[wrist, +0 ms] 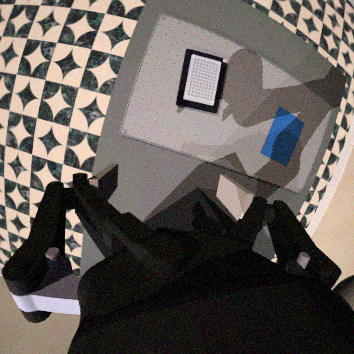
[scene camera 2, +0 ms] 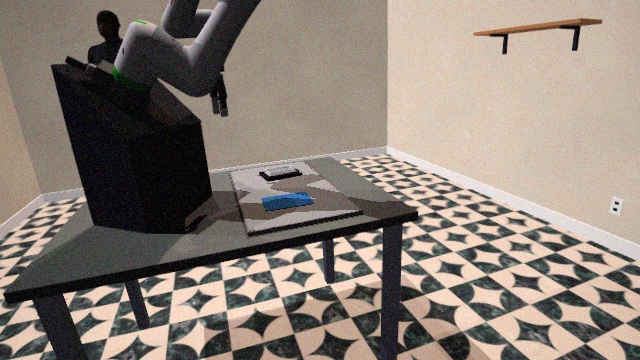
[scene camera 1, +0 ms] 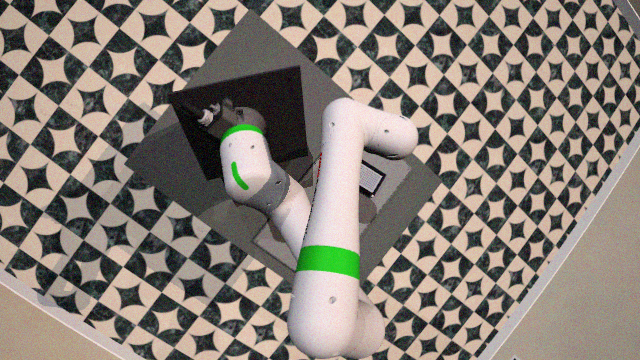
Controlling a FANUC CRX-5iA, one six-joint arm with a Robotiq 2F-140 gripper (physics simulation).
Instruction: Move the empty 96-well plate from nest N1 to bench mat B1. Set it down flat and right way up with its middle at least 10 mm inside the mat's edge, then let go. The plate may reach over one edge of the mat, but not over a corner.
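Places are measured from the arm's base along level axes (x right, y back, z down), in millimetres.
Pixels of known places: gripper, between the fingertips: (wrist: 169,180) (scene camera 2: 220,115); arm's base, origin of its link: (scene camera 2: 126,93) (scene camera 1: 240,127).
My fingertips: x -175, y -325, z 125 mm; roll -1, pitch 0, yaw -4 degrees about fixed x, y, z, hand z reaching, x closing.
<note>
For each thing: its middle in the pictures, then the offset to it from my fingertips. Level surfaces: height alone.
- white 96-well plate, middle of its body: (wrist: 202,79) (scene camera 1: 365,177) (scene camera 2: 280,170) dx +66, dy -220, dz +268 mm
- black nest N1, middle of its body: (wrist: 201,80) (scene camera 1: 364,177) (scene camera 2: 280,173) dx +66, dy -220, dz +280 mm
- blue bench mat B1, height of its surface: dz +285 mm
- light perforated board, height of its surface: dz +287 mm
- grey table, height of its surface: dz +300 mm
The white 96-well plate (scene camera 1: 371,179) (scene camera 2: 282,171) (wrist: 202,80) sits flat in the black nest N1 (scene camera 2: 265,176) (wrist: 199,106). The blue bench mat B1 (scene camera 2: 287,201) (wrist: 282,136) lies on the same board, apart from the nest and partly in shadow; it does not show in scene camera 1, where the arm covers part of the board. My gripper (scene camera 2: 220,114) (wrist: 169,180) is open and empty. It hangs high above the table, well away from the plate and the mat. In scene camera 1 the gripper is hidden by the arm.
A light perforated board (scene camera 1: 397,176) (scene camera 2: 245,179) (wrist: 150,100) bears nest and mat on the grey table (scene camera 1: 420,187) (scene camera 2: 135,250) (wrist: 112,145). A tall dark box (scene camera 1: 280,110) (scene camera 2: 165,180) stands beside the board, under the arm's wrist-like grey-and-white section. A person (scene camera 2: 106,30) shows behind the box.
</note>
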